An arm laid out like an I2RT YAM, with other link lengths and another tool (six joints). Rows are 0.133 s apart.
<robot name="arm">
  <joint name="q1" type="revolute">
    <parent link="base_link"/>
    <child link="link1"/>
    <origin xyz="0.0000 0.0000 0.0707" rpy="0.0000 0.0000 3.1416"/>
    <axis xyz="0 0 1"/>
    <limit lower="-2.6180" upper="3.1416"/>
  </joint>
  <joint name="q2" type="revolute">
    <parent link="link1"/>
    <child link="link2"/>
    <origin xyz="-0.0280 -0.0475 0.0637" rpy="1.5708 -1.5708 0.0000"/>
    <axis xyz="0 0 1"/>
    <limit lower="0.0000" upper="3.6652"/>
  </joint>
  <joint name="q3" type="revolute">
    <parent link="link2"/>
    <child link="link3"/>
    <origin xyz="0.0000 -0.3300 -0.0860" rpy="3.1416 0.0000 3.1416"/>
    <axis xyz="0 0 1"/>
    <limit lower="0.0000" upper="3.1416"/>
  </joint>
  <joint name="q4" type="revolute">
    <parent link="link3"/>
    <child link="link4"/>
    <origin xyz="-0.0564 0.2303 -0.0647" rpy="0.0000 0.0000 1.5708"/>
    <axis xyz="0 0 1"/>
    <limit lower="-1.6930" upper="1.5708"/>
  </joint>
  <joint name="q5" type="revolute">
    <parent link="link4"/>
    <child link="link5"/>
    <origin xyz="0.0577 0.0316 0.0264" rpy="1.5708 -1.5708 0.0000"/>
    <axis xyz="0 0 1"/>
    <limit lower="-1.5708" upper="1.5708"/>
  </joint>
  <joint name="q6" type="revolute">
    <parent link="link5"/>
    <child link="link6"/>
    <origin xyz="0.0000 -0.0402 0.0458" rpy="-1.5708 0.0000 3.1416"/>
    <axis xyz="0 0 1"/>
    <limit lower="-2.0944" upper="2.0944"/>
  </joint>
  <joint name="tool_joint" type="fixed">
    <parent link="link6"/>
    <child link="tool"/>
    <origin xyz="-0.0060 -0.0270 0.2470" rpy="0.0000 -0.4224 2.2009"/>
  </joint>
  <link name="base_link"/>
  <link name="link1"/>
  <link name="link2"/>
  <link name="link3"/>
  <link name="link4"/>
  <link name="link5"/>
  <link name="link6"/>
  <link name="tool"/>
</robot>
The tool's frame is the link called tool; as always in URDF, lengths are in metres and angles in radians.
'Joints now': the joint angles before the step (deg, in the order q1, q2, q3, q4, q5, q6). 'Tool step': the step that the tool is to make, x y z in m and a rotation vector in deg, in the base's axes. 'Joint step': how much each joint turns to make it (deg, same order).
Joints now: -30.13, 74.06, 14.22, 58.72, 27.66, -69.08
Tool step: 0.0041, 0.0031, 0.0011, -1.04, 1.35, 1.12
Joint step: 0.08, -0.09, -0.25, 0.33, -1.02, -1.79
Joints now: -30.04, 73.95, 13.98, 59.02, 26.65, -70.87
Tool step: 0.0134, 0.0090, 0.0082, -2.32, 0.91, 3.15
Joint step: 0.36, -0.01, -0.45, 1.97, -2.79, -2.74
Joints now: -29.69, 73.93, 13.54, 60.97, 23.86, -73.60
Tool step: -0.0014, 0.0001, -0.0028, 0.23, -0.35, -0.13
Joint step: -0.01, 0.52, -0.74, 1.29, 0.12, 0.41
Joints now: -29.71, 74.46, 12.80, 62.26, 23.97, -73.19
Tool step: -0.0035, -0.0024, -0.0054, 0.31, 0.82, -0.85
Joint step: -0.04, 0.46, -0.21, -0.13, 0.81, -0.15
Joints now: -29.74, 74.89, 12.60, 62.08, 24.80, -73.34
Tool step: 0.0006, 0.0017, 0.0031, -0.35, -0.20, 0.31
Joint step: 0.16, -0.50, 0.00, -0.06, -0.15, -0.23
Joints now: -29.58, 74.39, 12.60, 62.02, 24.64, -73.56
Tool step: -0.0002, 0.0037, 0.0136, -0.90, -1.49, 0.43
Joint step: 0.47, -2.06, 0.58, -0.87, 0.03, -0.06
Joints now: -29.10, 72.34, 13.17, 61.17, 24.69, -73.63
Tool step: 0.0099, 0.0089, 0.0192, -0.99, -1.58, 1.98
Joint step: 1.46, -2.38, 2.02, -2.50, -0.53, -0.10
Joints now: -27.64, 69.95, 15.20, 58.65, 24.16, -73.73
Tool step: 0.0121, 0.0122, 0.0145, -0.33, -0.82, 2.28
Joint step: 2.40, -2.20, 2.30, -3.65, 0.13, 0.07
